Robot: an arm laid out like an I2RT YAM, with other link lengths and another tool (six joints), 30 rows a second.
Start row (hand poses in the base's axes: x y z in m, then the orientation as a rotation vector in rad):
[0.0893 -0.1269 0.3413 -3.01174 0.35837 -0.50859]
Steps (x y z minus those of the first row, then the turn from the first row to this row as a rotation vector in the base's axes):
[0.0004 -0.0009 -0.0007 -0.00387 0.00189 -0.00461]
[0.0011 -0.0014 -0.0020 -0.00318 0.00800 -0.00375]
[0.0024 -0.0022 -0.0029 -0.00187 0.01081 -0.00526]
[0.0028 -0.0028 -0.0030 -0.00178 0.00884 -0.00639]
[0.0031 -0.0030 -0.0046 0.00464 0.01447 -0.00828]
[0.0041 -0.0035 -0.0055 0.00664 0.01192 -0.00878]
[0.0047 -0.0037 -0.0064 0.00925 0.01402 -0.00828]
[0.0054 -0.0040 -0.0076 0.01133 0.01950 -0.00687]
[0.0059 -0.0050 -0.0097 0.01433 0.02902 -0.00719]
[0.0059 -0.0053 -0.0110 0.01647 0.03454 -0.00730]
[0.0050 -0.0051 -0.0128 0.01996 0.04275 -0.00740]
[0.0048 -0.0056 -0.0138 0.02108 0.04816 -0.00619]
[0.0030 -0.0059 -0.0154 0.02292 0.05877 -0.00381]
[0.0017 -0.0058 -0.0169 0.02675 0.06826 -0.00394]
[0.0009 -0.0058 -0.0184 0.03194 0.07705 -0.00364]
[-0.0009 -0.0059 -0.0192 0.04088 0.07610 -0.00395]
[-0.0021 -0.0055 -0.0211 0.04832 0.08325 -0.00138]
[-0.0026 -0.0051 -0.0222 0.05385 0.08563 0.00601]
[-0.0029 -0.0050 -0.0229 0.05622 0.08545 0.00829]
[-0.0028 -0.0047 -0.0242 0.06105 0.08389 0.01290]
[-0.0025 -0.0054 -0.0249 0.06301 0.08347 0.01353]
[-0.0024 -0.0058 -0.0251 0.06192 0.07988 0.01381]
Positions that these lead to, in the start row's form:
[0.0897 -0.1278 0.3406 -3.01602 0.36496 -0.50742]
[0.0904 -0.1283 0.3393 -3.01758 0.36414 -0.49802]
[0.0917 -0.1291 0.3384 -3.01728 0.36681 -0.49351]
[0.0921 -0.1297 0.3383 -3.01645 0.36842 -0.49650]
[0.0924 -0.1299 0.3367 -3.01221 0.37257 -0.48615]
[0.0934 -0.1304 0.3358 -3.00936 0.37345 -0.48933]
[0.0940 -0.1306 0.3349 -3.00760 0.37319 -0.48531]
[0.0947 -0.1309 0.3337 -3.00755 0.37168 -0.47638]
[0.0952 -0.1319 0.3316 -3.00792 0.37318 -0.46128]
[0.0952 -0.1322 0.3303 -3.00771 0.37399 -0.45239]
[0.0943 -0.1320 0.3285 -3.00706 0.37512 -0.43907]
[0.0941 -0.1325 0.3275 -3.00778 0.37377 -0.43058]
[0.0923 -0.1328 0.3259 -3.00948 0.37104 -0.41403]
[0.0910 -0.1327 0.3244 -3.00873 0.37233 -0.39873]
[0.0902 -0.1327 0.3229 -3.00638 0.37310 -0.38406]
[0.0884 -0.1328 0.3221 -2.99738 0.37474 -0.38284]
[0.0872 -0.1324 0.3202 -2.99235 0.37228 -0.36986]
[0.0867 -0.1320 0.3191 -2.98785 0.36205 -0.36420]
[0.0864 -0.1319 0.3184 -2.98554 0.35894 -0.36362]
[0.0865 -0.1316 0.3171 -2.98047 0.35261 -0.36421]
[0.0868 -0.1323 0.3164 -2.97845 0.35192 -0.36421]
[0.0869 -0.1327 0.3162 -2.97845 0.35115 -0.36981]

